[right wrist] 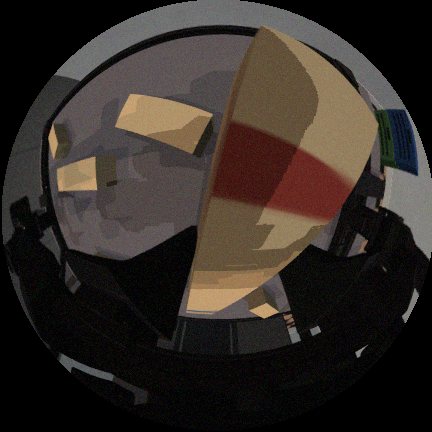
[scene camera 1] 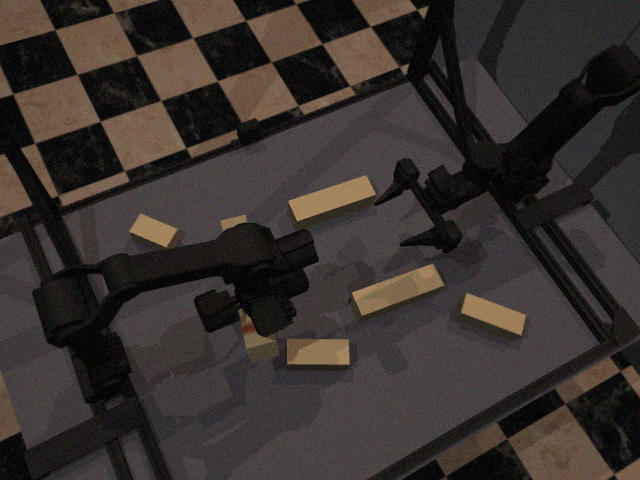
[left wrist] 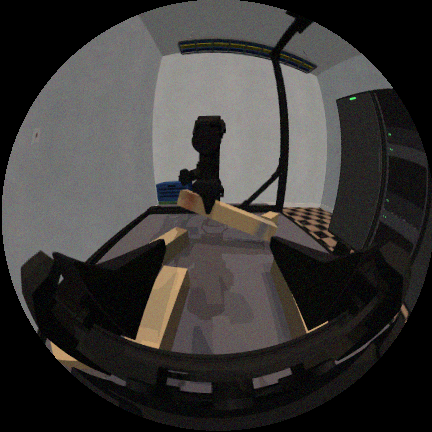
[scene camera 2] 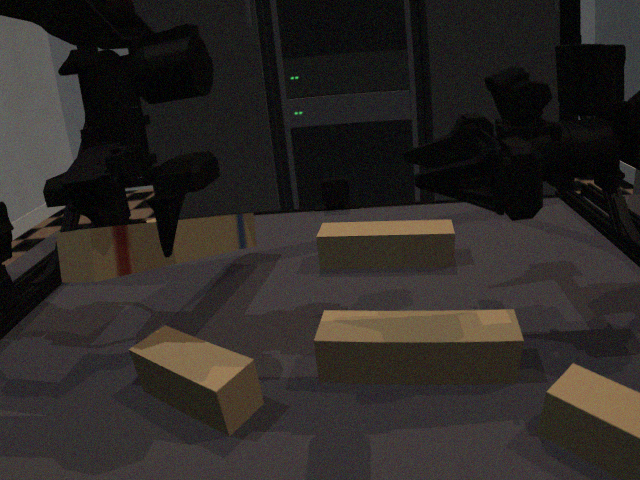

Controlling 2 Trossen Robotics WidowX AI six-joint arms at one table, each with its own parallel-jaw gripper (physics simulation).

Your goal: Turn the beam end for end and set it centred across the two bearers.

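Seen in the pictures: left gripper, fingertip midpoint: [scene camera 1: 387, 224] [left wrist: 218, 243] [scene camera 2: 409, 167]; right gripper, fingertip midpoint: [right wrist: 232, 231] [left wrist: 208, 210] [scene camera 2: 144, 257]; left arm's base, link origin: [right wrist: 49, 217] [scene camera 1: 512, 189]; right arm's base, link origin: [right wrist: 354, 215] [scene camera 1: 105, 382].
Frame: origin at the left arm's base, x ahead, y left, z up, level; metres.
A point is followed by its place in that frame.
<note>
The long wooden beam [scene camera 1: 261, 347] {x 0.662, y 0.101, z 0.133 m} [scene camera 2: 201, 237] {x 0.593, y -0.045, z 0.069 m} [left wrist: 235, 218] {x 0.591, y -0.056, z 0.068 m} [right wrist: 265, 210] has a red band near one end and a blue band near the other. It is off the table and tilted, red end higher in the left wrist view. My right gripper [scene camera 2: 139, 242] {x 0.637, y 0.021, z 0.077 m} [right wrist: 232, 231] {x 0.637, y 0.021, z 0.077 m} is shut on it between the bands; its arm hides the beam's middle in scene camera 1. The two bearers are parallel plain blocks: the far bearer [scene camera 1: 331, 198] {x 0.381, y -0.141, z 0.028 m} [scene camera 2: 385, 250] {x 0.381, y -0.117, z 0.007 m} and the near bearer [scene camera 1: 397, 290] {x 0.363, y 0.094, z 0.027 m} [scene camera 2: 418, 356] {x 0.362, y 0.117, z 0.013 m} [left wrist: 162, 300] {x 0.371, y 0.085, z 0.028 m}. My left gripper [scene camera 1: 389, 223] {x 0.357, y 0.002, z 0.146 m} [scene camera 2: 412, 168] {x 0.357, y 0.002, z 0.146 m} [left wrist: 218, 243] {x 0.357, y 0.002, z 0.146 m} is open and empty above the space between them.
A shorter block [scene camera 1: 317, 352] {x 0.562, y 0.131, z 0.030 m} [scene camera 2: 196, 361] {x 0.548, y 0.140, z 0.031 m} [right wrist: 165, 120] {x 0.572, y 0.123, z 0.031 m} lies close to the beam's lower end in scene camera 1. Another block [scene camera 1: 492, 316] {x 0.223, y 0.222, z 0.025 m} [scene camera 2: 594, 408] {x 0.244, y 0.211, z 0.025 m} lies right of the near bearer. A small block [scene camera 1: 153, 229] {x 0.730, y -0.233, z 0.025 m} [right wrist: 263, 303] {x 0.719, y -0.191, z 0.024 m} lies at the far left. Dark rails edge the table.
</note>
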